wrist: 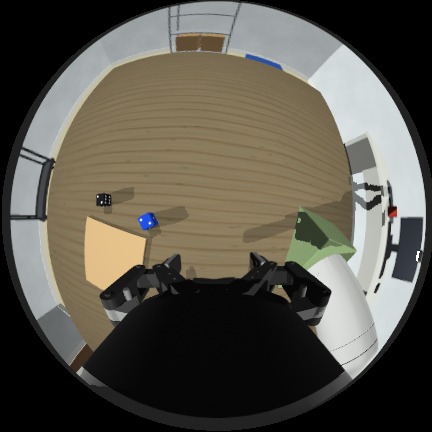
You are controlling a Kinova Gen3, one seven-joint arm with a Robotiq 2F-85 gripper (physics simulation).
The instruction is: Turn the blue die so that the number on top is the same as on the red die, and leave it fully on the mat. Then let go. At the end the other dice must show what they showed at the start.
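Frame: origin at the arm's base, x right, y back, z down, level; metres.
Seen in the pictures: gripper, fingertip midpoint: [214, 261]; arm's base, link origin: [321, 270].
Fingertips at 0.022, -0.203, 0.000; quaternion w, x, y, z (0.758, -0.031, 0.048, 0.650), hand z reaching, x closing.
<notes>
Offsets run from my fingertips to a thing's middle, as dx, dy, dz. Level surfaces: height alone.
The blue die {+0.035, -0.102, +0.035} [147, 221] rests on the wooden table, off the mat and just beyond its far right corner. A few white pips show on it, too small to read the top number surely. The tan mat {-0.054, -0.184, +0.043} [114, 255] lies left of my gripper, its near part hidden behind the gripper's left finger linkage. A black die {+0.058, -0.196, +0.035} [103, 200] sits beyond the mat's far left part, with several pips on its right-hand visible face. The red die does not show in the wrist view. My gripper [214, 261] is open and empty, above the table and to the right of the blue die.
A green angular block [327, 240] stands at the right, beside the white arm link [345, 315]. The wooden table {dz +0.045} [215, 125] extends far ahead. Past its edges are a dark chair [45, 189] at the left and a dark monitor [408, 250] at the right.
</notes>
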